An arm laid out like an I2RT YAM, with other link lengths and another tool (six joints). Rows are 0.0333 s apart.
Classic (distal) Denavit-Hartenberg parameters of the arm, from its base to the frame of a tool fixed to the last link. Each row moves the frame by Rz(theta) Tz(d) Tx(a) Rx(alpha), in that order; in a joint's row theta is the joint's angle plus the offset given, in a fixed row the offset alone. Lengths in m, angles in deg.
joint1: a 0.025  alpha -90  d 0.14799  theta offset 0
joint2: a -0.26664  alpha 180  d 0  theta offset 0
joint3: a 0.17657  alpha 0  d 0  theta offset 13.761
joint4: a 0.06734  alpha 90  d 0.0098  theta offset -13.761
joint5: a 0  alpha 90  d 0.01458  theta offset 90
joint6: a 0.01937  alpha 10.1  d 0.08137  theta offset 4
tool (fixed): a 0  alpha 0  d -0.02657  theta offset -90
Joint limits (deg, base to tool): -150..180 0..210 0..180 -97..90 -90..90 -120..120
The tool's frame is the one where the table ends.
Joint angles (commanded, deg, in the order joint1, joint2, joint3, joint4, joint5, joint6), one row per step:
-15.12, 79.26, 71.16, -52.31, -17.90, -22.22
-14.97, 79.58, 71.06, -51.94, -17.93, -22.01
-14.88, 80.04, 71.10, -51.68, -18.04, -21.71
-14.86, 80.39, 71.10, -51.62, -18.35, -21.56
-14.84, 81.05, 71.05, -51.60, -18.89, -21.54
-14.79, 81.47, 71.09, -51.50, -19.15, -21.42
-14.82, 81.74, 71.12, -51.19, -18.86, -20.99
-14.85, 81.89, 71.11, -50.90, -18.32, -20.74
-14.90, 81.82, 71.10, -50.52, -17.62, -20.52
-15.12, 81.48, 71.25, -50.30, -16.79, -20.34
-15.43, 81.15, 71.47, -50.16, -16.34, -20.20
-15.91, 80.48, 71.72, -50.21, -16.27, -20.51
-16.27, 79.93, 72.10, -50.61, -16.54, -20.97
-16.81, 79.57, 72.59, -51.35, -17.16, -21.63
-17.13, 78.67, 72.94, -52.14, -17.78, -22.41
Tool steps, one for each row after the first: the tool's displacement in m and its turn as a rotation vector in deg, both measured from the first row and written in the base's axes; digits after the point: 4 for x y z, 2 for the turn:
0.0015, 0.0002, -0.0011, 0.15, 0.08, -0.01
0.0034, 0.0001, -0.0022, 0.44, 0.26, -0.11
0.0046, 0.0002, -0.0033, 0.86, 0.50, -0.07
0.0064, 0.0003, -0.0056, 1.50, 1.05, 0.20
0.0079, 0.0004, -0.0067, 1.86, 1.29, 0.27
0.0091, -0.0003, -0.0073, 1.82, 1.36, -0.26
0.0098, -0.0012, -0.0076, 1.46, 1.40, -0.76
0.0100, -0.0022, -0.0071, 0.88, 1.16, -1.33
0.0092, -0.0037, -0.0052, 0.10, 0.68, -2.11
0.0085, -0.0052, -0.0031, -0.37, 0.13, -2.76
0.0065, -0.0065, 0.0000, -0.81, -0.75, -3.02
0.0046, -0.0070, 0.0030, -0.98, -1.39, -2.87
0.0026, -0.0078, 0.0055, -0.86, -1.73, -2.55
-0.0009, -0.0073, 0.0091, -0.91, -2.44, -1.92

